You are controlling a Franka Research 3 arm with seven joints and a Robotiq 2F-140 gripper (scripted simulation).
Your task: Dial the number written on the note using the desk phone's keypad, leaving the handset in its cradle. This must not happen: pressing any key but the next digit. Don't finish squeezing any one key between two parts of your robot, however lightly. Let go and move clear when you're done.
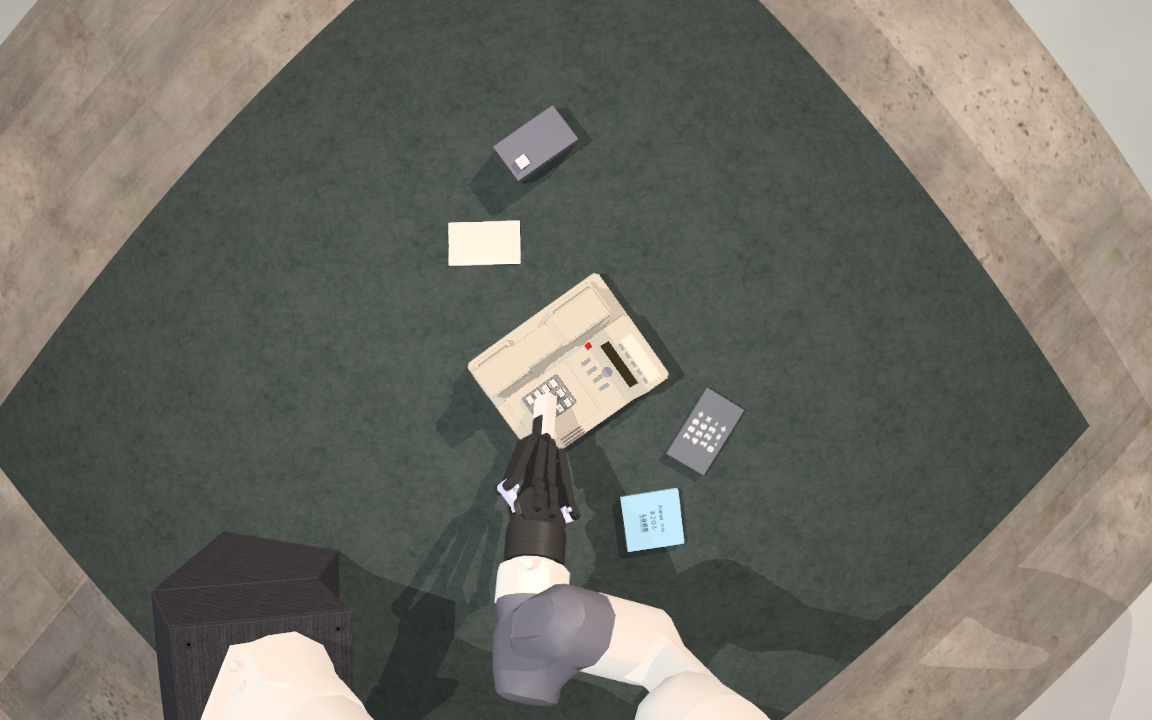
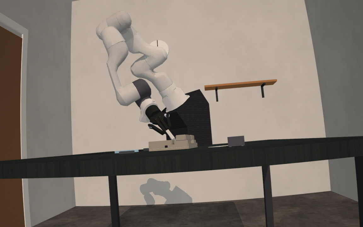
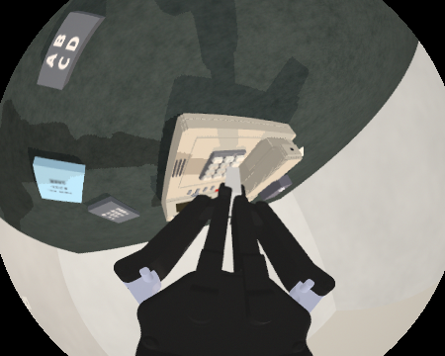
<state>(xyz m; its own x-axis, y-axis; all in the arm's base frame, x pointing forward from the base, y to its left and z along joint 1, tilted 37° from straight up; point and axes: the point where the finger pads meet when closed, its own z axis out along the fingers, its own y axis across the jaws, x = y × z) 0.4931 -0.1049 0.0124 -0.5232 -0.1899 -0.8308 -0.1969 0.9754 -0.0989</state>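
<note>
Right now the handset is 80 mm ahead of my hand, 60 mm to the left of it and 20 mm below it. Round my hand: light blue note: 50 mm behind, 220 mm to the right, 60 mm below; then blank cream card: 140 mm ahead, 200 mm to the left, 70 mm below; then dark grey keypad card: 100 mm ahead, 200 mm to the right, 60 mm below.
</note>
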